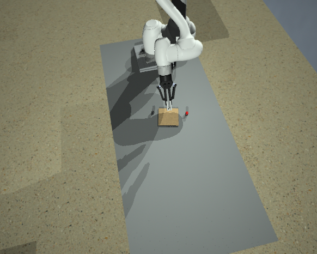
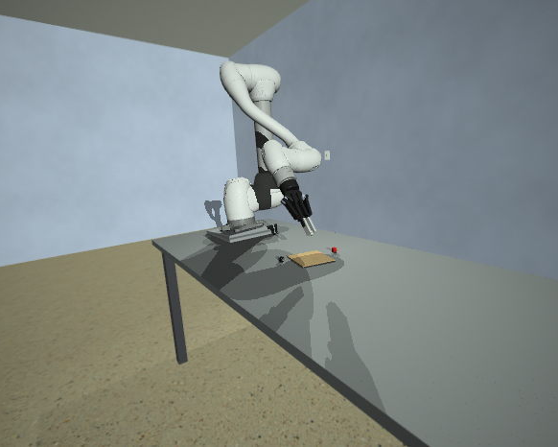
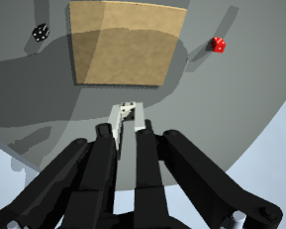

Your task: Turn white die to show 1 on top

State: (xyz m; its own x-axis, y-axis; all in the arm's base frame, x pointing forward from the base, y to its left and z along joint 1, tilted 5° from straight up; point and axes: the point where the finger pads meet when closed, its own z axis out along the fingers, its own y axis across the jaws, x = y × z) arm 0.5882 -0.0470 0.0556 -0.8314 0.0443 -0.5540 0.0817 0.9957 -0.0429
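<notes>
Now: the white die 30 mm below my hand and 10 mm ahead of it. The rest, counted from my hand: black die: 120 mm below, 100 mm to the right, 50 mm behind; tan mat: 130 mm below, 10 mm ahead; red die: 130 mm to the left, 120 mm below, 20 mm ahead.
</notes>
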